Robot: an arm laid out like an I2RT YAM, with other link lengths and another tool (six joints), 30 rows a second.
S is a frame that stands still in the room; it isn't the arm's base.
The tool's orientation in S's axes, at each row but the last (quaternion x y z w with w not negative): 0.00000 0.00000 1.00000 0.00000; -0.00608 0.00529 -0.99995 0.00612; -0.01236 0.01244 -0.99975 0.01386; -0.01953 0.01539 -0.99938 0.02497; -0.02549 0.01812 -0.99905 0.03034; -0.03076 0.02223 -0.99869 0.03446; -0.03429 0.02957 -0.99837 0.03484; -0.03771 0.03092 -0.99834 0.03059; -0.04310 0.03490 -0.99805 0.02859; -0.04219 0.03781 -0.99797 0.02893
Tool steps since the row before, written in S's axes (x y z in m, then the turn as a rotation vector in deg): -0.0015 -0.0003 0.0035 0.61 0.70 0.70; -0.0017 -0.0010 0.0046 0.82 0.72 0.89; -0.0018 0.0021 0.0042 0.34 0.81 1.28; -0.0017 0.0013 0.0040 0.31 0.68 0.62; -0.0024 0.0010 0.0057 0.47 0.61 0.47; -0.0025 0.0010 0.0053 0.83 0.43 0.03; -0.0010 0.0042 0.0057 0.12 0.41 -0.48; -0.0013 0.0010 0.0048 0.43 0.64 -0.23; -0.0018 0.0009 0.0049 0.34 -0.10 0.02; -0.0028 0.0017 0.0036 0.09 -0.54 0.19
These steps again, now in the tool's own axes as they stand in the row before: 0.0015 0.0003 0.0035 -0.61 -0.70 0.70; 0.0018 0.0009 0.0046 -0.82 -0.72 0.89; 0.0018 -0.0023 0.0041 -0.33 -0.83 1.27; 0.0018 -0.0015 0.0039 -0.32 -0.68 0.61; 0.0026 -0.0014 0.0055 -0.48 -0.60 0.47; 0.0027 -0.0014 0.0051 -0.85 -0.37 0.06; 0.0011 -0.0046 0.0054 -0.18 -0.37 -0.49; 0.0016 -0.0014 0.0046 -0.49 -0.60 -0.23; 0.0021 -0.0013 0.0047 -0.33 0.12 0.06; 0.0030 -0.0021 0.0032 -0.04 0.53 0.24
